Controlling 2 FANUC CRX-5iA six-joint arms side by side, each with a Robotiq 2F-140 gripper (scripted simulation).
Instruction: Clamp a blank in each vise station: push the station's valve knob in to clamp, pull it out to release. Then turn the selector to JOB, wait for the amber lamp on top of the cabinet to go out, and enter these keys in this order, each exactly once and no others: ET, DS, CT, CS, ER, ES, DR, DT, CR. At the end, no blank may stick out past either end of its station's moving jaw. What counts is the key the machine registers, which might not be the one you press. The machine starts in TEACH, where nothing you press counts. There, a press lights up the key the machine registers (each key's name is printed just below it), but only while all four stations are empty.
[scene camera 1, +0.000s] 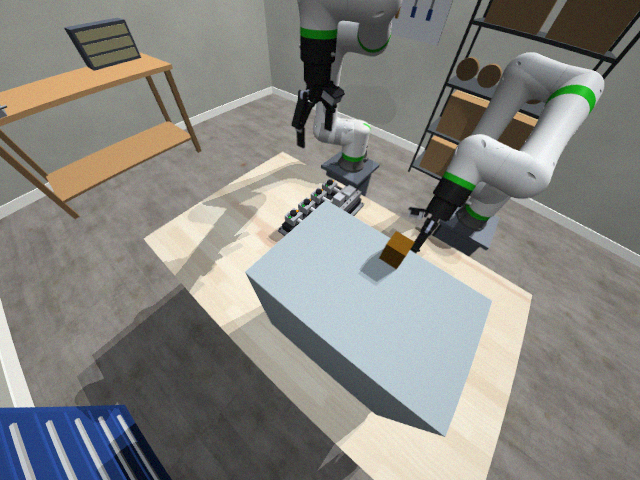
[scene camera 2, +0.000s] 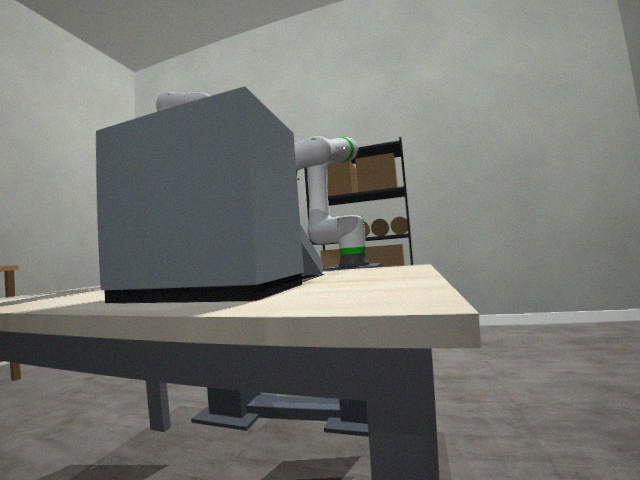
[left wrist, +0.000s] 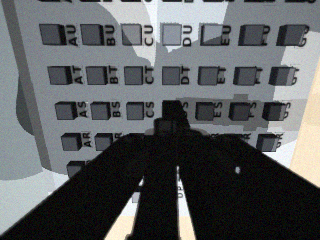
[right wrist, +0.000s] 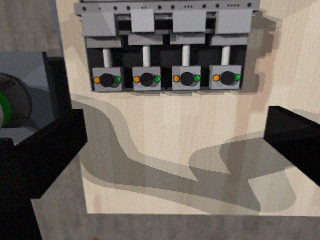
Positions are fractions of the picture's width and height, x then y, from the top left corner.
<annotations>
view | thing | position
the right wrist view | my right gripper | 0.55, 0.52
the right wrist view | grey blank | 0.70, 0.10
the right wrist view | grey blank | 0.29, 0.11
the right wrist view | grey blank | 0.56, 0.10
</annotations>
